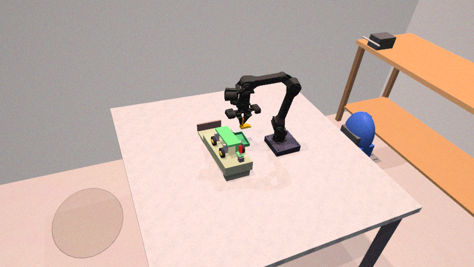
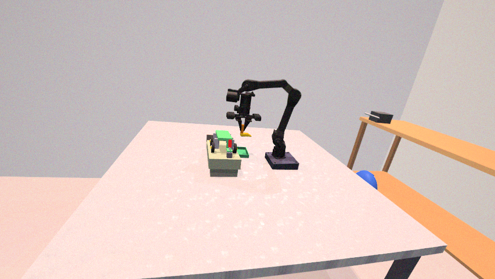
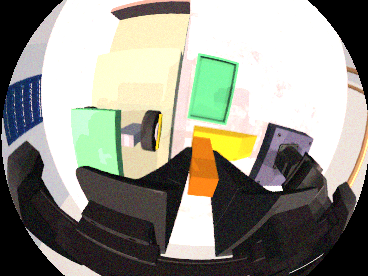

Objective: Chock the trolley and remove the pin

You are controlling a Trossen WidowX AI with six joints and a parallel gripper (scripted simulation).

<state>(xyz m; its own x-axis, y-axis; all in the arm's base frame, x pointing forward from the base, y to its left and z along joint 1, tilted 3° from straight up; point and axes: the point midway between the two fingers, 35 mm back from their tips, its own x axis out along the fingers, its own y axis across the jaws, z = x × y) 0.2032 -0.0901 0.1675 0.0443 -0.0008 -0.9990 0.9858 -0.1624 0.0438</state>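
My gripper tip is now 17 cm to the right of the red-headed stop pin, 12 cm short of it and 2 cm above it. From my gripper tip the other things lie so: yellow chock 2 cm behind, 1 cm below; trolley 12 cm ahead, 5 cm to the left, 4 cm below; pale ramp block 12 cm ahead, 11 cm below, 5 cm to the left.
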